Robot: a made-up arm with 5 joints. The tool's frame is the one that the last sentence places.
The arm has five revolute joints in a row. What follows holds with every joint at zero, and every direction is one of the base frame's. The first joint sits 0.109 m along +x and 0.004 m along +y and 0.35 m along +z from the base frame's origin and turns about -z. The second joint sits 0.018 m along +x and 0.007 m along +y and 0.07 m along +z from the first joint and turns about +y. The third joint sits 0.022 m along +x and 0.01 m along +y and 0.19 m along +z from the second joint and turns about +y. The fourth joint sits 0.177 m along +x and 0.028 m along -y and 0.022 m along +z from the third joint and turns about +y. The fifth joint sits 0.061 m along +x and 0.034 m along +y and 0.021 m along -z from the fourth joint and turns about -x. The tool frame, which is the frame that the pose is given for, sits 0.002 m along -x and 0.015 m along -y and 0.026 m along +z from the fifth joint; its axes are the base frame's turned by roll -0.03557, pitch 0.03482 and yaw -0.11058 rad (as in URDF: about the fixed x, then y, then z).
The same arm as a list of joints. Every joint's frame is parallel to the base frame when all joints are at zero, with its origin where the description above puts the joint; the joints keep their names.
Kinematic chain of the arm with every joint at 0, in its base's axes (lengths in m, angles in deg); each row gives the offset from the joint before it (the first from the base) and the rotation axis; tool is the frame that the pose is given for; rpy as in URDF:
joint 1: xyz 0.1090 0.0040 0.3500 axis -z
joint 2: xyz 0.0180 0.0070 0.0700 axis +y
joint 3: xyz 0.0220 0.0100 0.1900 axis +y
joint 4: xyz 0.1770 -0.0280 0.0220 axis +y
joint 5: xyz 0.0610 0.0340 -0.0210 axis -x
tool: xyz -0.0020 -0.0150 0.0260 rpy -2.04 2.00 -6.34

